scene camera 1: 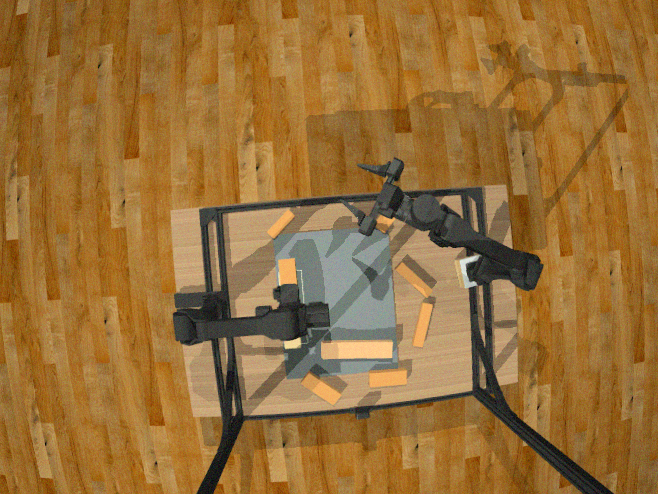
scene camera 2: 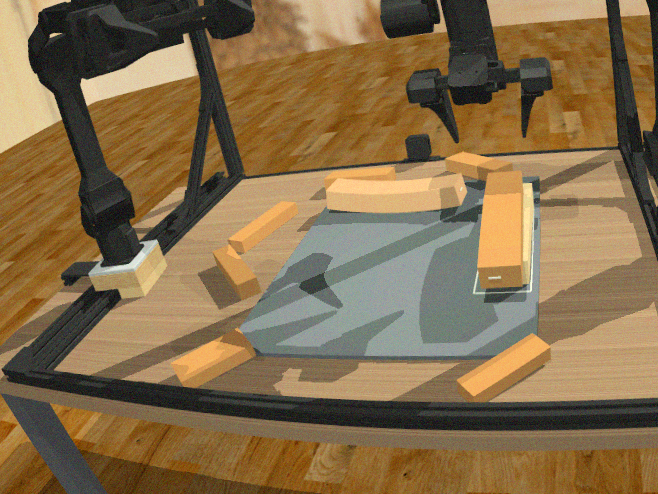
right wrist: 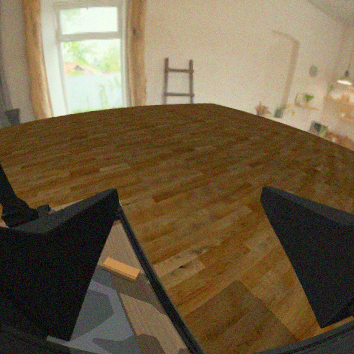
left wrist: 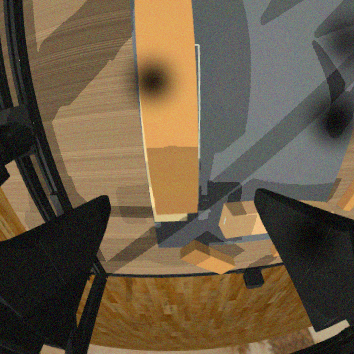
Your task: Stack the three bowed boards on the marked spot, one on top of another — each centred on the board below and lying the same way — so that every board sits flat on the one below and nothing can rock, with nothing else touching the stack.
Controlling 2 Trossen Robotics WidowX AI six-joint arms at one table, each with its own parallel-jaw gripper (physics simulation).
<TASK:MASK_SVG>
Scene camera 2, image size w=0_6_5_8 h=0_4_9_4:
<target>left gripper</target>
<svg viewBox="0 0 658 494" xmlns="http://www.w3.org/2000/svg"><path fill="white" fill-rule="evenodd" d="M549 60L545 57L520 59L519 68L505 69L503 61L498 60L492 24L485 29L467 33L451 33L447 31L451 46L449 47L448 75L441 75L439 68L414 71L406 84L408 101L412 104L420 103L422 108L429 108L434 111L445 125L454 142L459 143L458 128L447 92L448 89L455 105L487 104L492 100L492 93L498 92L498 90L505 90L508 83L521 82L521 130L523 138L526 138L530 112L536 97L541 97L544 95L544 91L553 89Z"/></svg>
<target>right gripper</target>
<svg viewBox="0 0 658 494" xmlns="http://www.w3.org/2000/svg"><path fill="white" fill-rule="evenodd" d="M64 30L72 69L77 76L88 80L124 69L148 53L184 43L183 34L207 28L212 38L221 40L250 33L254 27L255 14L252 9L251 0L204 0L203 6L186 10L179 0L113 0L113 5L99 4L69 12L64 21Z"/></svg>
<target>pale bowed board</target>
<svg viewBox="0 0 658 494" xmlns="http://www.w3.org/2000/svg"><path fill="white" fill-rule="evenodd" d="M523 183L523 284L529 284L534 202L532 183Z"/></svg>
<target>orange bowed board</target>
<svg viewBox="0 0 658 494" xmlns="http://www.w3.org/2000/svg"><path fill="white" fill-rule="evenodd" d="M521 171L488 173L483 202L477 267L481 289L523 286L524 192Z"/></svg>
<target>tan bowed board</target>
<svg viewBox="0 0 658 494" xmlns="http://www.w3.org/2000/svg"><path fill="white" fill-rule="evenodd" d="M467 190L461 173L404 181L363 181L338 178L326 190L327 209L365 213L403 213L437 210L461 206Z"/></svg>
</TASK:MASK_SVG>
